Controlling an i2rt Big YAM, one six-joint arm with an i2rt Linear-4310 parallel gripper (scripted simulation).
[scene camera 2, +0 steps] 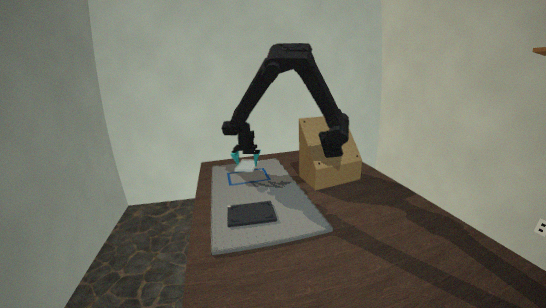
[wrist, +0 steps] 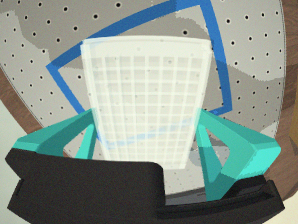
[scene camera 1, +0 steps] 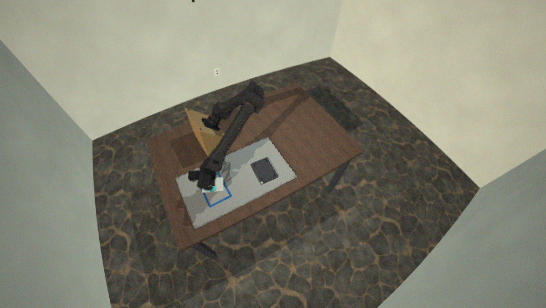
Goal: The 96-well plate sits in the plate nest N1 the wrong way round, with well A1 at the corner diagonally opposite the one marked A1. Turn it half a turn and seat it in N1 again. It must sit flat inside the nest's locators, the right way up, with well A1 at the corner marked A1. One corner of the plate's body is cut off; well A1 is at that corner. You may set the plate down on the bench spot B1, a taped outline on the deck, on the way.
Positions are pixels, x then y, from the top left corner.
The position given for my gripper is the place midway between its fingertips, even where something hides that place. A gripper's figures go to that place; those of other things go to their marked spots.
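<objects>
My gripper (wrist: 146, 113) is 13 cm from the lens, and there's a white 96-well plate (wrist: 139, 103) that's 11 cm from the lens.
</objects>
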